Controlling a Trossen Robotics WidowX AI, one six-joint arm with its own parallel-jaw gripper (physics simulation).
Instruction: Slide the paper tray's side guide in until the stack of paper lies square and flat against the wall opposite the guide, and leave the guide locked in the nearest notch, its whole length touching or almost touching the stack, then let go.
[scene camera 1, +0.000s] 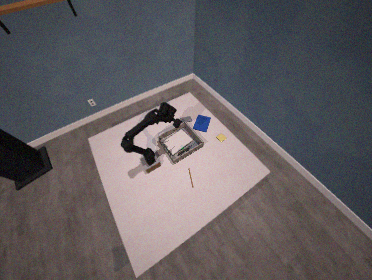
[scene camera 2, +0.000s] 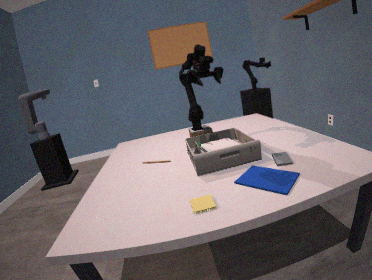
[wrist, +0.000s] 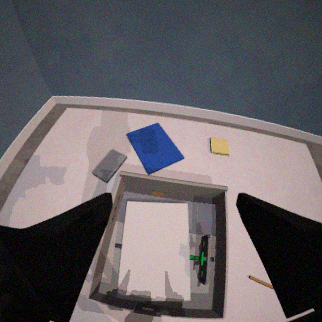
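Seen in the pictures: gripper, fingertip midpoint: (scene camera 1: 178, 118) (scene camera 2: 211, 84) (wrist: 175, 199); arm's base at its link origin: (scene camera 1: 150, 161) (scene camera 2: 197, 128).
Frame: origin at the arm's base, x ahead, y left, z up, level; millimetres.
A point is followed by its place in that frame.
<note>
The grey paper tray (scene camera 1: 190, 154) @[x 317, y -152, z -68 mm] (scene camera 2: 211, 164) @[x 489, y -108, z -42 mm] (wrist: 221, 235) @[x 345, y -150, z -27 mm] stands on the table. A white paper stack (scene camera 1: 176, 140) @[x 317, y 36, z -42 mm] (scene camera 2: 220, 144) @[x 286, y 29, z -42 mm] (wrist: 156, 245) @[x 325, y 20, z -42 mm] lies in it, near the left wall in the wrist view, with a narrow strip of tray floor beside it. The dark side guide (wrist: 203, 265) @[x 274, y -94, z -25 mm] with its green tab stands right of the stack, with a visible gap between them; it also shows in scene camera 1 (scene camera 1: 186, 149) @[x 323, y -104, z -43 mm]. My gripper (scene camera 1: 169, 121) (scene camera 2: 209, 79) @[x 343, y 11, z 281 mm] (wrist: 175, 199) @[x 343, y 11, z 281 mm] is open and empty, high above the tray, touching neither guide nor stack. Whether the guide sits in a notch cannot be seen.
A blue folder (scene camera 1: 202, 123) @[x 679, y 33, z -75 mm] (scene camera 2: 268, 179) @[x 697, y 35, z -75 mm] (wrist: 155, 148) @[x 662, y 33, z -75 mm], a grey flat box (scene camera 2: 282, 158) @[x 595, y 192, z -73 mm] (wrist: 109, 165) @[x 579, y 194, z -73 mm] and a yellow note pad (scene camera 1: 221, 137) @[x 691, y -227, z -73 mm] (scene camera 2: 203, 204) @[x 701, y -227, z -73 mm] (wrist: 219, 146) @[x 683, y -225, z -73 mm] lie beyond the tray in the wrist view. A brown pencil (scene camera 1: 190, 178) @[x 177, y -319, z -77 mm] (scene camera 2: 156, 162) @[x 184, y -318, z -81 mm] (wrist: 260, 282) @[x 200, y -279, z -77 mm] lies to the tray's right there.
</note>
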